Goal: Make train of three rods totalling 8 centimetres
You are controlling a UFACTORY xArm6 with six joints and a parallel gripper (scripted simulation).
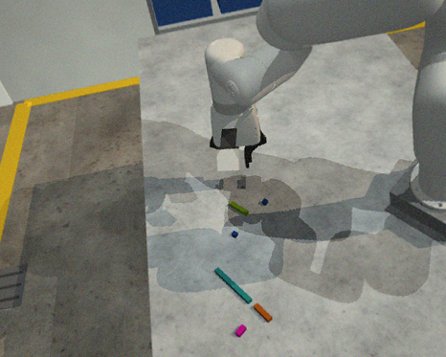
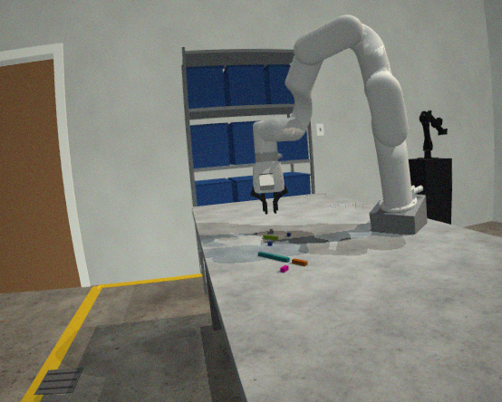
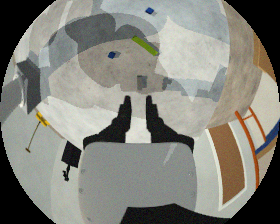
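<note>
Right now my hand is 80 mm above the grey rod. From my hand the other things lie so: turquoise rod (270 mm to the left, 80 mm below, 60 mm ahead); then orange rod (340 mm to the left, 80 mm below, 10 mm ahead); then lime rod (80 mm to the left, 80 mm below, 20 mm ahead).
</note>
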